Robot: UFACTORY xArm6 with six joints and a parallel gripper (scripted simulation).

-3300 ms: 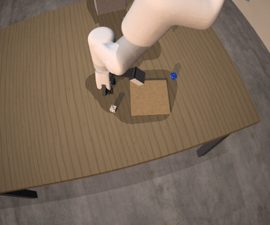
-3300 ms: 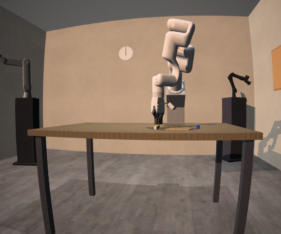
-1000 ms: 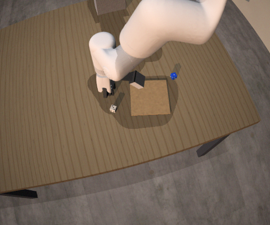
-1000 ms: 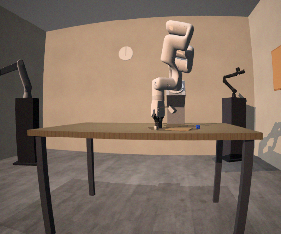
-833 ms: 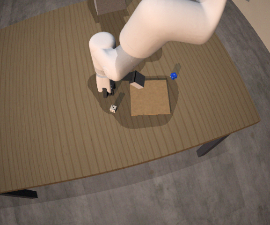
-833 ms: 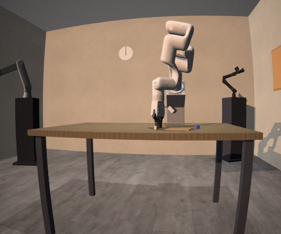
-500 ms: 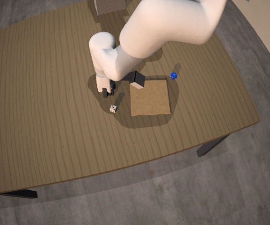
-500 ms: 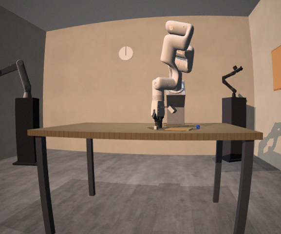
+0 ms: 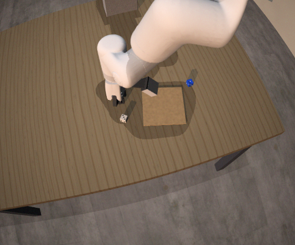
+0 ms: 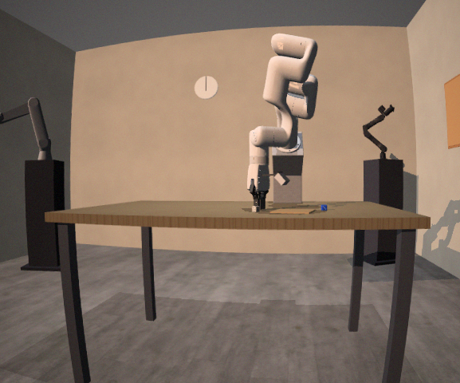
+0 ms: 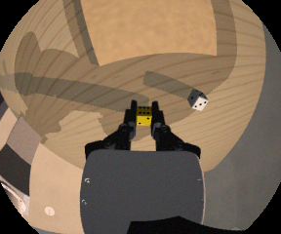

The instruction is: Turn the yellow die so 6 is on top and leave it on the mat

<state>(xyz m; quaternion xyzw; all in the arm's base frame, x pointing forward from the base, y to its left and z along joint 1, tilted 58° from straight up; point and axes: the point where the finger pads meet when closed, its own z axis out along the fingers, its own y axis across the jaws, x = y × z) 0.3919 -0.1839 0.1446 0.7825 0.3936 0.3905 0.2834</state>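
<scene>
My hand is 100 mm to the right of the tan mat, 100 mm short of it and 20 mm above it. Round my hand: white die (70 mm ahead, 30 mm to the right, 10 mm below); yellow die (10 mm below); blue die (240 mm to the left, 80 mm ahead, 10 mm below).
</scene>
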